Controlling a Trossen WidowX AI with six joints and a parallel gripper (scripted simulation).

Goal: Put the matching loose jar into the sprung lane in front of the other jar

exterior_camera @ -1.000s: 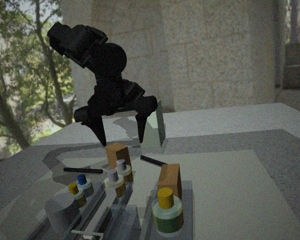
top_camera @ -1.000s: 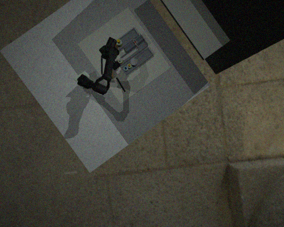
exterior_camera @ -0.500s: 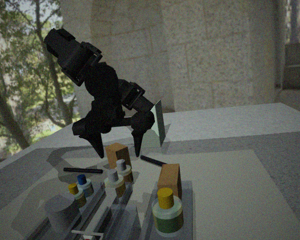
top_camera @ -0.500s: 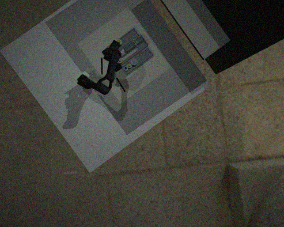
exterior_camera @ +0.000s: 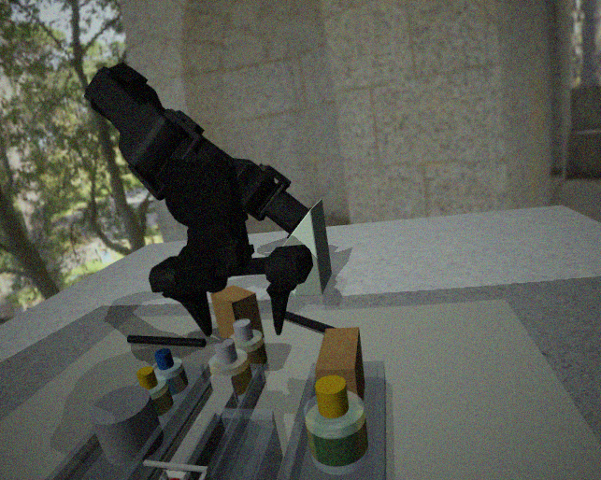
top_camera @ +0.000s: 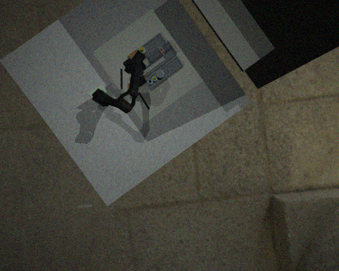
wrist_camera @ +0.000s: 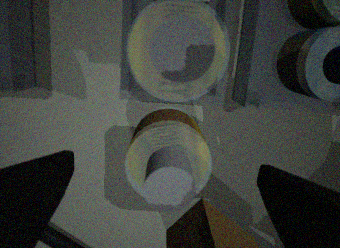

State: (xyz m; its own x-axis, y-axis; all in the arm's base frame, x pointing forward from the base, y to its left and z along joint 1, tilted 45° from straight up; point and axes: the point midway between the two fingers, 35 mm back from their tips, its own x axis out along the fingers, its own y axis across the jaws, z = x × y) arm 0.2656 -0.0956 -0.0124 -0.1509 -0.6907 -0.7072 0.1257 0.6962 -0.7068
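The grey cylinder is 130 mm ahead of my gripper tip, 100 mm to the right of it and 20 mm below it. From my gripper tip the other things lie so: orange box (90 mm ahead, 120 mm to the left, 10 mm below); sprung lane (210 mm ahead, 30 mm below).
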